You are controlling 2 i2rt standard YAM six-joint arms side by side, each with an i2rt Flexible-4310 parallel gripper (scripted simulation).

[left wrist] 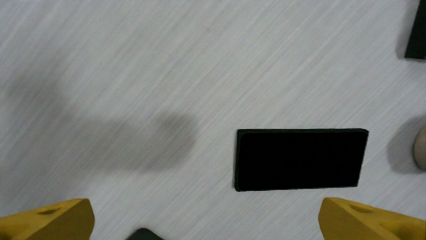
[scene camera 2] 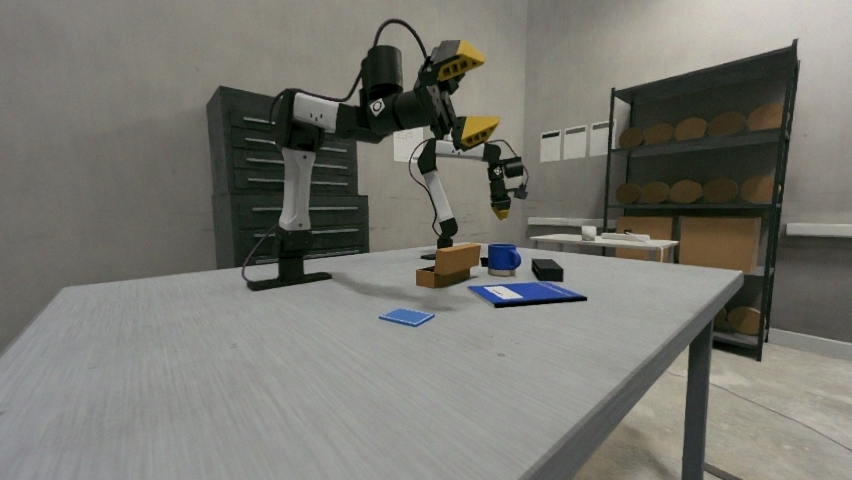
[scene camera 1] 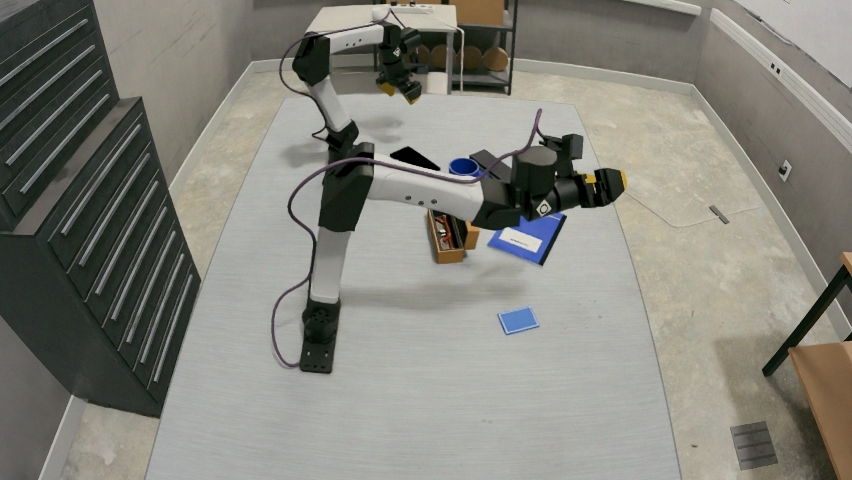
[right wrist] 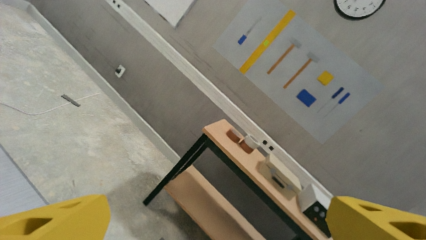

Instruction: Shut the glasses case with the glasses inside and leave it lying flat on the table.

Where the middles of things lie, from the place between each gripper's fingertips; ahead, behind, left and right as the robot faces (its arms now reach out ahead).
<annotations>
Right now the lid (scene camera 2: 448, 260) is 230 mm behind my right hand (scene camera 2: 492, 92), 230 mm to the left of it and 300 mm below it. From my right hand the other things lie so: blue card (scene camera 1: 521, 319) 140 mm behind, 40 mm to the right, 360 mm below.
I see my left gripper (scene camera 1: 401, 100) 440 mm to the left of the lid, 150 mm short of it and 90 mm above it. From my left hand the other things lie so: blue card 710 mm to the right, 250 mm ahead, 150 mm below.
</annotations>
